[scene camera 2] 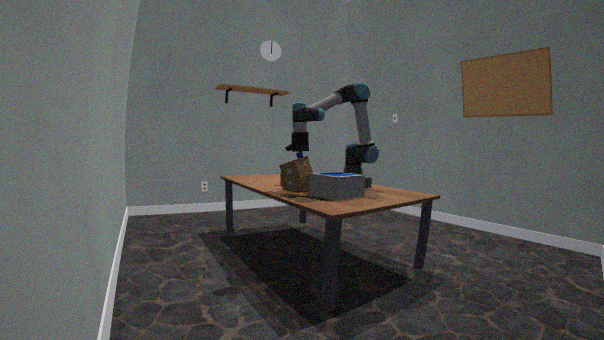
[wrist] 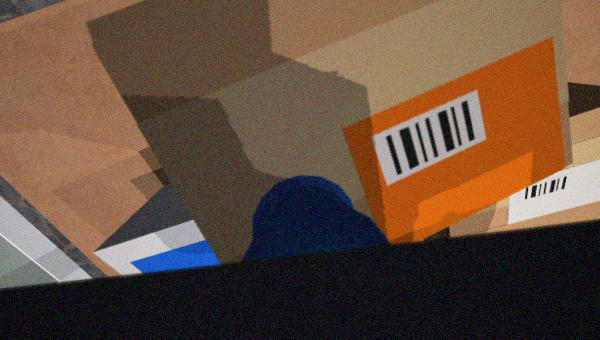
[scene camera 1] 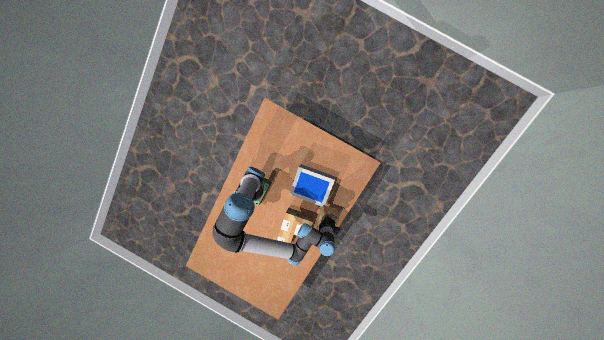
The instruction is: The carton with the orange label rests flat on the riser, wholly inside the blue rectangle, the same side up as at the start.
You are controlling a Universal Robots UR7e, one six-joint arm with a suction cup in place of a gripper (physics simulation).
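Places are measured from the arm's base along level axes (x ahead, y left, z up), in millimetres.
Where they show: hand at its tool point: [scene camera 2: 300, 159] [wrist: 304, 207].
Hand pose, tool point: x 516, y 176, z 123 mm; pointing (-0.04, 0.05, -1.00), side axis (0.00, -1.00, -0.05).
Each offset is from my tool point to the top centre of the thing. Level surfaces: height alone.
The carton with the orange label [wrist: 450, 60] [scene camera 2: 295, 167] is under my suction cup [wrist: 300, 215] [scene camera 2: 299, 155], low over the table and tilted. The label faces up in the wrist view. My cup appears shut on its top, though the contact is partly hidden. The grey riser @[dx -189, dy +98, dz -74 mm] [scene camera 1: 333, 181] [scene camera 2: 336, 189] [wrist: 120, 250] carries the blue rectangle @[dx -189, dy +98, dz -74 mm] [scene camera 1: 312, 186] [scene camera 2: 342, 174] [wrist: 180, 257] on its top. The carton is beside the riser and outside the rectangle. Whether it touches the cartons below or beside it is hidden.
Other cartons with white labels [scene camera 1: 285, 224] [wrist: 550, 190] stand on the wooden table @[dz -194 mm] [scene camera 1: 270, 280] [scene camera 2: 390, 201], close beside the held carton and near the riser. A green object [scene camera 1: 260, 195] [scene camera 2: 368, 182] is by the robot's base. The held carton is near the table's edge.
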